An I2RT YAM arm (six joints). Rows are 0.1 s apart.
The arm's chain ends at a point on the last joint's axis. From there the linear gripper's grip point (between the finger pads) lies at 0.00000 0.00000 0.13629 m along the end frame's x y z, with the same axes.
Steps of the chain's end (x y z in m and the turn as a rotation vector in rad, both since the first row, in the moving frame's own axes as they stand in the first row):
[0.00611, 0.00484, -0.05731, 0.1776, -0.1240, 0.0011]
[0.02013, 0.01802, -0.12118, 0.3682, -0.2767, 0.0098]
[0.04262, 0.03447, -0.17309, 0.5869, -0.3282, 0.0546]
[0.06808, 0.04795, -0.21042, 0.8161, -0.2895, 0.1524]
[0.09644, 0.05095, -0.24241, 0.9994, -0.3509, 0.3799]
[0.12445, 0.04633, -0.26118, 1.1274, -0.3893, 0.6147]
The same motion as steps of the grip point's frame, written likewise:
[-0.01064, -0.01919, -0.06049, 0.1776, -0.1240, 0.0011]
[-0.01602, -0.03059, -0.13538, 0.3682, -0.2767, 0.0098]
[0.00331, -0.04076, -0.20275, 0.5869, -0.3282, 0.0546]
[0.04146, -0.05231, -0.25831, 0.8161, -0.2895, 0.1524]
[0.08134, -0.06644, -0.31113, 0.9994, -0.3509, 0.3799]
[0.12649, -0.07920, -0.34442, 1.1274, -0.3893, 0.6147]

